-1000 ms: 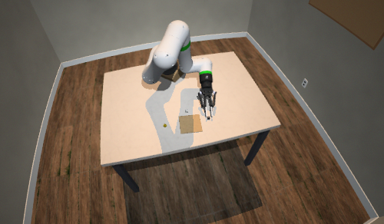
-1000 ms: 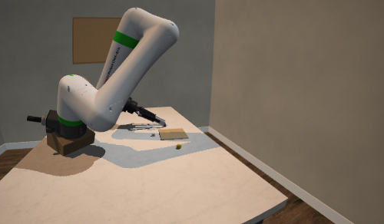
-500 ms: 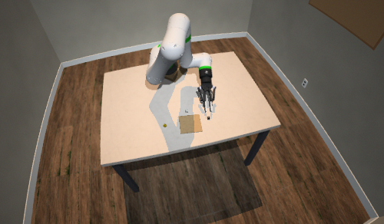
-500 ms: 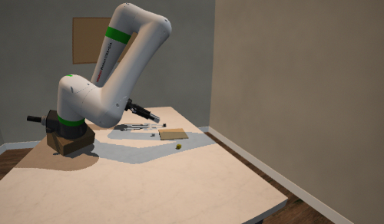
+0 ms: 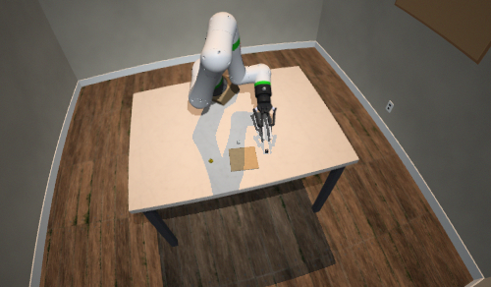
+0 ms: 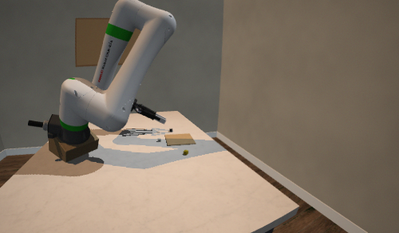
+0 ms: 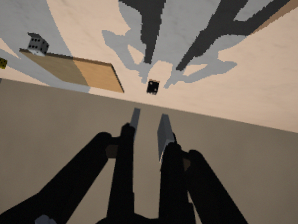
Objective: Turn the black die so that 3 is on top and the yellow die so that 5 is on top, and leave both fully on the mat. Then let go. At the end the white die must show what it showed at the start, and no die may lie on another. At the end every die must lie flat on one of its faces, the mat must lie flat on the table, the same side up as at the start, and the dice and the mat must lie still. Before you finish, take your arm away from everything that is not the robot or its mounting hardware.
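Right now my hand is 6 cm short of the black die, 2 cm to the left of it and 7 cm above it. Also, from my hand: tan mat (5 cm ahead, 15 cm to the right, 7 cm below); white die (6 cm behind, 14 cm to the right, 7 cm below); yellow die (31 cm to the right, 7 cm below).
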